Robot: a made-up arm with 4 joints.
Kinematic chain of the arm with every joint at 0, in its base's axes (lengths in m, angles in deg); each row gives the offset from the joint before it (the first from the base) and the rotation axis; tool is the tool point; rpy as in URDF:
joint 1: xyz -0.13 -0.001 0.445 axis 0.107 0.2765 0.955
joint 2: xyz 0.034 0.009 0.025 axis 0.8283 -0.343 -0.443
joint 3: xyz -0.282 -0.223 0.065 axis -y
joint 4: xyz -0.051 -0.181 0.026 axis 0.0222 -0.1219 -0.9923
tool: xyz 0.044 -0.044 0.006 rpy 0 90 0
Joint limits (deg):
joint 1: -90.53..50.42
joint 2: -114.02..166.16
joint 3: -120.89..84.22
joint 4: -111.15..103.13
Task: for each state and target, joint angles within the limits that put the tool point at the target. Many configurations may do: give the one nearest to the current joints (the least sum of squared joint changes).
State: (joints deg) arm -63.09 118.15 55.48 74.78
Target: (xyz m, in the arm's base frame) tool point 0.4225 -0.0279 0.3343
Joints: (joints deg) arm -90.53 139.33 76.35 68.51
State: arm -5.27 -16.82 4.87 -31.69
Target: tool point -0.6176 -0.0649 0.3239
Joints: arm -45.84 20.59 12.85 -6.61
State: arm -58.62 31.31 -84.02 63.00
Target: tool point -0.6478 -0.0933 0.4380
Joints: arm -49.31 11.85 -81.38 64.68
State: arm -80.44 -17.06 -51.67 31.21
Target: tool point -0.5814 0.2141 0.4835
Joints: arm -90.53 -10.38 -31.88 -17.52
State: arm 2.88 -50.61 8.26 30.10
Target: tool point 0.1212 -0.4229 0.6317
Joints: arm 50.24 -14.68 -2.47 -5.74
